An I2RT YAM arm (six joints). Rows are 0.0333 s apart.
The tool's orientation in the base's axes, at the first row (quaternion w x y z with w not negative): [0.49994, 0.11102, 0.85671, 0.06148]
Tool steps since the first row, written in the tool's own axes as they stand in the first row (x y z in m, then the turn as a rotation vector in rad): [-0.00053, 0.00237, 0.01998, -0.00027, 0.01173, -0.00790]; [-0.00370, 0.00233, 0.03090, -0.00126, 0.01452, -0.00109]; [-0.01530, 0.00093, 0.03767, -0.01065, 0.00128, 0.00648]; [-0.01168, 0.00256, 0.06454, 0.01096, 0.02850, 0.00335]
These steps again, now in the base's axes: [0.01794, 0.00205, -0.00888, -0.00524, 0.01133, 0.00666]; [0.02895, 0.00115, -0.01160, 0.00152, 0.01374, 0.00474]; [0.04018, -0.00316, -0.00546, 0.01087, -0.00148, 0.00606]; [0.06205, -0.00083, -0.02139, 0.00137, 0.03032, -0.00472]
